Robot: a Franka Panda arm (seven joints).
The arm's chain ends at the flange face. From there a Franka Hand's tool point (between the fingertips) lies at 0.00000 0.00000 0.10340 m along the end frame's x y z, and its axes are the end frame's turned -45 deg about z.
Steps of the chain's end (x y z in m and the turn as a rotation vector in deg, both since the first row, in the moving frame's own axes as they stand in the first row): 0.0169, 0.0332, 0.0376, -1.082, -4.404, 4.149; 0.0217, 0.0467, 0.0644, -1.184, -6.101, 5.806; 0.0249, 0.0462, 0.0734, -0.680, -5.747, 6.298; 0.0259, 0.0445, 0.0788, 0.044, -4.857, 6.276; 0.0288, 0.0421, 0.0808, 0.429, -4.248, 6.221
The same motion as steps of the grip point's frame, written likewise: -0.0184, 0.0309, 0.0373, 2.349, -3.879, 4.149; -0.0266, 0.0416, 0.0638, 3.477, -5.151, 5.806; -0.0229, 0.0434, 0.0729, 3.583, -4.545, 6.298; -0.0189, 0.0432, 0.0784, 3.466, -3.403, 6.276; -0.0139, 0.0439, 0.0805, 3.307, -2.700, 6.221
